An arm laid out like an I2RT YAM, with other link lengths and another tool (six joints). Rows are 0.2 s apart.
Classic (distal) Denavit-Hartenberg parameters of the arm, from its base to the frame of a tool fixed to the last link. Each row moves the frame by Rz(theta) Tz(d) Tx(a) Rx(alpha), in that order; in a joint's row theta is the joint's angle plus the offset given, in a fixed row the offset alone. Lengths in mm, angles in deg.
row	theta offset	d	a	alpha
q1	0	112.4	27	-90
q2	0	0	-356.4	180
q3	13.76	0	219.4	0
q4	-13.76	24.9	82.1	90
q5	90	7.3	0	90
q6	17.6	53.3	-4	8.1
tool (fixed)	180	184.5	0	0
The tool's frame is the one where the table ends.
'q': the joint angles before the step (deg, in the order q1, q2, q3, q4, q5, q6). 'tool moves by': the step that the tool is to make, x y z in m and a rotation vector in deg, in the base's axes. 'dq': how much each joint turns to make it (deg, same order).
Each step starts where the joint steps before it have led.
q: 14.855, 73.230, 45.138, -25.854, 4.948, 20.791
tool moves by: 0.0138, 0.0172, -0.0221, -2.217, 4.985, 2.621
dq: 2.444, 7.247, 3.105, -1.210, 0.527, -0.564
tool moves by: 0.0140, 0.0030, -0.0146, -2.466, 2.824, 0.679
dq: 0.535, 5.343, 2.680, -0.683, 1.240, -0.858
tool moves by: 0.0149, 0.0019, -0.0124, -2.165, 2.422, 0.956
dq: -0.049, 4.951, 3.127, -0.960, 0.747, -1.493
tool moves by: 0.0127, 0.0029, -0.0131, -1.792, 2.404, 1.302
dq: -0.047, 4.533, 2.952, -1.038, 0.361, -1.638
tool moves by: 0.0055, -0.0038, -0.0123, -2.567, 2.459, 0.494
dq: -0.002, 3.432, 2.199, -1.733, 1.415, -1.069
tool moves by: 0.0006, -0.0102, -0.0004, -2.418, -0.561, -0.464
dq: -0.009, -0.006, -0.681, 0.542, 2.488, -0.378
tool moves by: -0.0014, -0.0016, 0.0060, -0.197, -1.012, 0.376
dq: 0.010, -1.314, -0.607, 0.305, 0.347, -0.520
